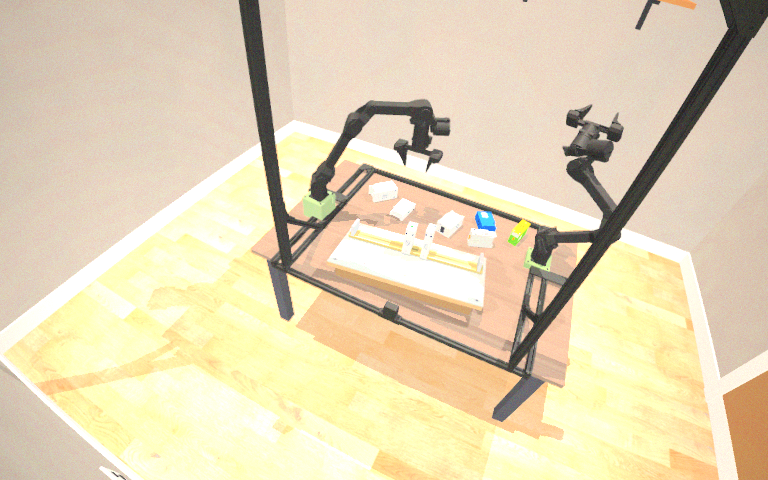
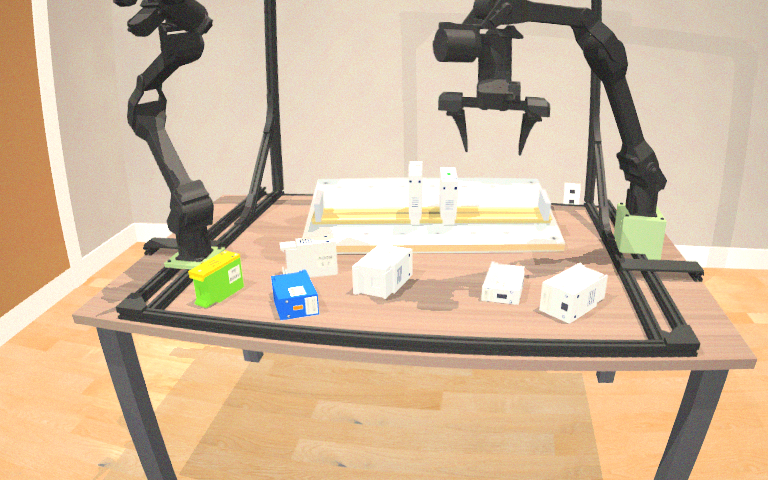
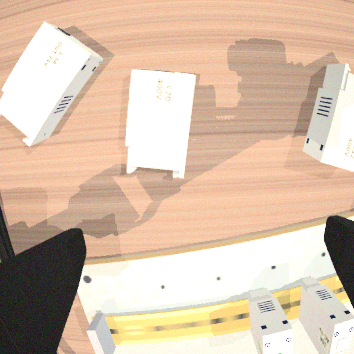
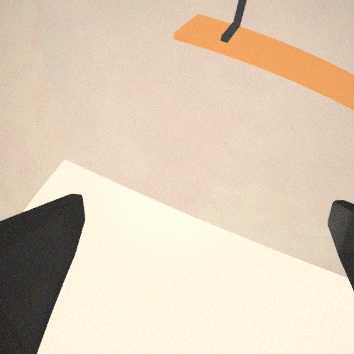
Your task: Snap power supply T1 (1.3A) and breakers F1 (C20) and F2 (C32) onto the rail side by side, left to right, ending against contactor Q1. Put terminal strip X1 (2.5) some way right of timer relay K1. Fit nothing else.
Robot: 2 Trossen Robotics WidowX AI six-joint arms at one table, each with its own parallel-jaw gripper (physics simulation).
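Places are measured from the left arm's base along level axes (x right, y ahead, z up), in millimetres.
Pixels of known places: left gripper, fingertip midpoint: (image 1: 415, 168) (image 2: 493, 153) (image 3: 207, 236); right gripper, fingertip midpoint: (image 1: 604, 108) (image 4: 212, 211); left arm's base, link origin: (image 1: 318, 195) (image 2: 641, 211); right arm's base, link origin: (image 1: 538, 258) (image 2: 194, 255).
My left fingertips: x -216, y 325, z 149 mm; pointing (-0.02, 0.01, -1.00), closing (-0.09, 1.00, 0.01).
Note:
For each thing: its top centre in the pictures, then the offset to it from my left fingertips. Level surfaces: height alone.
- Power supply T1, top centre: (image 3: 33, 84) (image 2: 577, 277) (image 1: 383, 186) dz -194, dx -54, dy -162 mm
- marked C20, top centre: (image 3: 157, 124) (image 2: 505, 275) (image 1: 402, 207) dz -221, dx -7, dy -32 mm
- what looks like breaker F2, top centre: (image 2: 383, 257) (image 1: 451, 218) dz -194, dx -32, dy +188 mm
- pale block, top centre: (image 2: 307, 240) (image 1: 483, 232) dz -180, dx -17, dy +339 mm
- blue block, top centre: (image 2: 292, 283) (image 1: 486, 219) dz -209, dx -142, dy +320 mm
- green block with a yellow top, top centre: (image 2: 214, 262) (image 1: 521, 227) dz -180, dx -152, dy +471 mm
- white board, surface height: dz -171 mm
Power supply T1 (image 1: 383, 191) (image 2: 573, 293) (image 3: 47, 80), marked 1.3A, lies on the table. Breaker F1, marked C20 (image 1: 402, 209) (image 2: 503, 283) (image 3: 160, 120), lies beside it, then what looks like breaker F2 (image 1: 450, 223) (image 2: 382, 271) (image 3: 335, 120), its label cut off. A pale block (image 1: 481, 237) (image 2: 311, 257) looks marked 2.5. Two slim modules (image 1: 409, 237) (image 2: 415, 195) (image 3: 272, 325) stand apart on the yellow rail (image 1: 453, 259) (image 2: 368, 215) (image 3: 135, 330); I cannot read which is Q1 or K1. My left gripper (image 1: 416, 166) (image 2: 493, 152) (image 3: 207, 236) hangs open above the table. My right gripper (image 1: 603, 110) (image 4: 212, 211) is open, raised, pointing upward.
A blue block (image 1: 485, 220) (image 2: 294, 295) and a green block with a yellow top (image 1: 518, 232) (image 2: 218, 280) lie near the right arm's base. The white board (image 1: 396, 277) carries the rail, with an upright end piece at each end. A black frame (image 2: 396, 339) borders the work area.

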